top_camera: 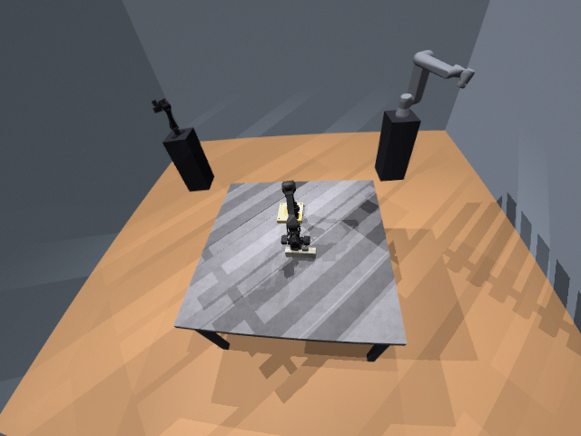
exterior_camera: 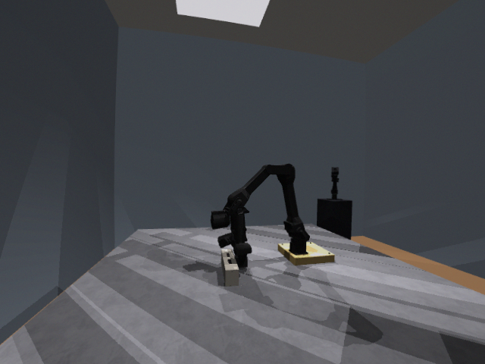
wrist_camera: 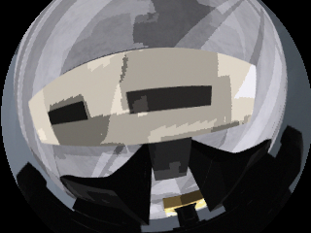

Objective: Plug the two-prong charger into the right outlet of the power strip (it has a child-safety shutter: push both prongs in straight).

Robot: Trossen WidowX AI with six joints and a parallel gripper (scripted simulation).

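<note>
The dark grey charger is 2 cm ahead of my gripper tip and 1 cm above it.
</note>
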